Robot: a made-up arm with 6 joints.
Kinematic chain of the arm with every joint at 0, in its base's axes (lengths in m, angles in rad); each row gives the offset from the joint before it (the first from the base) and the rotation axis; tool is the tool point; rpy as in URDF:
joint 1: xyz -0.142 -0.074 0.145 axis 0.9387 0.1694 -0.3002
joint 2: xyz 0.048 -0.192 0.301 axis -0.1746 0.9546 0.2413
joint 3: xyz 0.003 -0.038 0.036 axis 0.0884 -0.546 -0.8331
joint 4: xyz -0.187 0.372 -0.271 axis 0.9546 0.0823 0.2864
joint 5: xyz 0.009 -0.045 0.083 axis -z
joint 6: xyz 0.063 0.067 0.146 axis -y
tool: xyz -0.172 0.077 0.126 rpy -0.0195 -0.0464 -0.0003
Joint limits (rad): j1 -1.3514..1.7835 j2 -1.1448..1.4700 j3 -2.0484..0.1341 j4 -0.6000..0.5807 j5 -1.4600..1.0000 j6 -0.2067..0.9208
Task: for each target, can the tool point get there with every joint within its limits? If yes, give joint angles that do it. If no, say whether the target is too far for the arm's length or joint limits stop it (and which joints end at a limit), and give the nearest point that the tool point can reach.
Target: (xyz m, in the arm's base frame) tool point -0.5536 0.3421 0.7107
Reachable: yes | joints -1.0490 0.4847 -0.8825 -0.0086 -0.6105 0.2180
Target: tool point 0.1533 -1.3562 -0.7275
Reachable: no: too far | nearest point 0.0012 -0.9586 -0.4312 | short by 0.519 m
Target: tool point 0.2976 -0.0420 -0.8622
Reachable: no: joint limits stop it (at a limit: joint 1, joint 2, joint 3) | nearest point -0.0063 -0.3950 -0.4664 | short by 0.611 m
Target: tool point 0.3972 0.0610 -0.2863
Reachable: no: joint limits stop it (at a limit: joint 1, joint 2, joint 3, joint 6) | nearest point 0.0493 -0.3511 -0.3148 | short by 0.540 m
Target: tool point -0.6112 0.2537 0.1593
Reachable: yes | joints -1.0867 0.3474 -0.2618 -0.1258 0.4828 0.5812
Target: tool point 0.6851 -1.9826 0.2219
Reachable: no: too far | nearest point 0.2062 -1.0828 0.2114 | short by 1.019 m
